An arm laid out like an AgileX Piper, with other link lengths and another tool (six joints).
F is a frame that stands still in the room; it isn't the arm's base.
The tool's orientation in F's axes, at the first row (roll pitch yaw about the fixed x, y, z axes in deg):
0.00, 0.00, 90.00
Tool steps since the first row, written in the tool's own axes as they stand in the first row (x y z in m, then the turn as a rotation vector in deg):
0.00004, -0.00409, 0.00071, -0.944, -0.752, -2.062
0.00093, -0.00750, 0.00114, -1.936, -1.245, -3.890
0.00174, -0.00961, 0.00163, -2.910, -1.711, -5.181
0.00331, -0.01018, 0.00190, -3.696, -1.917, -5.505
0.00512, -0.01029, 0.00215, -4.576, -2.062, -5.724
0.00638, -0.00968, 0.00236, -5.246, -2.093, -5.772
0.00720, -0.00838, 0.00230, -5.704, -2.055, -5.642
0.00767, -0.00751, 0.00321, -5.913, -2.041, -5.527
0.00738, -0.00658, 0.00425, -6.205, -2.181, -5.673
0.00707, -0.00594, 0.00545, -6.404, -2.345, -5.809
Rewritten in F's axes. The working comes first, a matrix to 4 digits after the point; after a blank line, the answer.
The tool's axes in the first row as the columns of a matrix, in F's axes (used below as rounded here):
0.0000, -1.0000, 0.0000
1.0000, 0.0000, 0.0000
0.0000, 0.0000, 1.0000

0.00409, 0.00004, 0.00071, 0.752, -0.944, -2.062
0.00750, 0.00093, 0.00114, 1.245, -1.936, -3.890
0.00961, 0.00174, 0.00163, 1.711, -2.910, -5.181
0.01018, 0.00331, 0.00190, 1.917, -3.696, -5.505
0.01029, 0.00512, 0.00215, 2.062, -4.576, -5.724
0.00968, 0.00638, 0.00236, 2.093, -5.246, -5.772
0.00838, 0.00720, 0.00230, 2.055, -5.704, -5.642
0.00751, 0.00767, 0.00321, 2.041, -5.913, -5.527
0.00658, 0.00738, 0.00425, 2.181, -6.205, -5.673
0.00594, 0.00707, 0.00545, 2.345, -6.404, -5.809

